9 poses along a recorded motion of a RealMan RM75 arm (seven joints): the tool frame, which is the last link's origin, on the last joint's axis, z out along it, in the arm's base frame.
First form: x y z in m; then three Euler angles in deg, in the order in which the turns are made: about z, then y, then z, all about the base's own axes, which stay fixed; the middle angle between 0 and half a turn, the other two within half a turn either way.
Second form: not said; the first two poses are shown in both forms.
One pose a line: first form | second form
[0.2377 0.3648 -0.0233 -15.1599 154.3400 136.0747] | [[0.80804 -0.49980 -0.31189 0.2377], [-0.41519 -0.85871 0.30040 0.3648], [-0.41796 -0.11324 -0.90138 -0.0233], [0 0 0 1]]
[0.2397 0.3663 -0.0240 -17.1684 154.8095 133.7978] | [[0.81144 -0.50475 -0.29458 0.2397], [-0.41974 -0.85407 0.30721 0.3663], [-0.40666 -0.12564 -0.90490 -0.0240], [0 0 0 1]]
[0.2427 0.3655 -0.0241 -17.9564 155.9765 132.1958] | [[0.81200 -0.51563 -0.27344 0.2427], [-0.43665 -0.84757 0.30161 0.3655], [-0.38728 -0.12551 -0.91338 -0.0241], [0 0 0 1]]
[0.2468 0.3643 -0.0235 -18.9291 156.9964 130.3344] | [[0.81084 -0.52779 -0.25294 0.2468], [-0.45375 -0.83986 0.29789 0.3643], [-0.36966 -0.12677 -0.92048 -0.0235], [0 0 0 1]]
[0.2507 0.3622 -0.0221 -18.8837 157.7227 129.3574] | [[0.80548 -0.54167 -0.24040 0.2507], [-0.47174 -0.83159 0.29311 0.3622], [-0.35869 -0.12269 -0.92536 -0.0221], [0 0 0 1]]
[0.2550 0.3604 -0.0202 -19.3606 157.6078 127.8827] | [[0.79729 -0.55642 -0.23392 0.2550], [-0.48493 -0.82125 0.30067 0.3604], [-0.35940 -0.12629 -0.92460 -0.0202], [0 0 0 1]]
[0.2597 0.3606 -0.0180 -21.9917 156.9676 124.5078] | [[0.79201 -0.56886 -0.22165 0.2597], [-0.49103 -0.80928 0.32241 0.3606], [-0.36278 -0.14651 -0.92028 -0.0180], [0 0 0 1]]
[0.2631 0.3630 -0.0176 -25.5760 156.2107 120.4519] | [[0.79047 -0.57738 -0.20444 0.2631], [-0.49272 -0.79769 0.34773 0.3630], [-0.36385 -0.17414 -0.91504 -0.0176], [0 0 0 1]]
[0.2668 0.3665 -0.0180 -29.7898 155.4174 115.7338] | [[0.79021 -0.58562 -0.18063 0.2668], [-0.49521 -0.78380 0.37475 0.3665], [-0.36103 -0.20668 -0.90936 -0.0180], [0 0 0 1]]
